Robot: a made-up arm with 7 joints.
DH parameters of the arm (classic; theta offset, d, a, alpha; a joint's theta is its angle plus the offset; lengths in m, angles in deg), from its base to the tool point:
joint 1: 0 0.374 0 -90
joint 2: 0 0 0 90
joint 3: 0 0.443 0.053 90
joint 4: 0 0 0.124 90
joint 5: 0 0.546 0 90
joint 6: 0 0 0.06 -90
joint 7: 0 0.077 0 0
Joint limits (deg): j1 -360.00..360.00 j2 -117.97..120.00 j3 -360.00..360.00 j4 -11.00..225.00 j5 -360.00..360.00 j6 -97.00..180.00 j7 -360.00..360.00
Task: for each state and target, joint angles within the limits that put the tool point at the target. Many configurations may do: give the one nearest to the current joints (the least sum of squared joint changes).
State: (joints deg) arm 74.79 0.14 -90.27 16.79 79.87 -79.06 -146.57
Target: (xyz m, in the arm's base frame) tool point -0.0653 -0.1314 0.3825
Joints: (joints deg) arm 47.09 33.24 -119.73 -9.34 88.31 -80.79 -146.57
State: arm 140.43 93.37 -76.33 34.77 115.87 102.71 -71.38
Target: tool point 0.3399 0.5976 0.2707
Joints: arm 128.44 90.71 -87.62 56.86 120.19 98.65 -71.38
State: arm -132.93 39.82 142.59 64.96 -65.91 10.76 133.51
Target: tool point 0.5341 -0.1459 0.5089
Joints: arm -141.25 15.58 124.68 39.86 -66.25 16.67 133.51
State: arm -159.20 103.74 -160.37 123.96 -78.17 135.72 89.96
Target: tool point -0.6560 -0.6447 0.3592
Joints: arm -137.15 120.00 -171.69 121.98 -76.26 144.68 89.96
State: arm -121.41 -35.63 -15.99 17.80 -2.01 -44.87 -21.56
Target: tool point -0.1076 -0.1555 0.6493
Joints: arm -117.61 -67.63 -5.72 5.78 -5.50 -57.51 -21.56
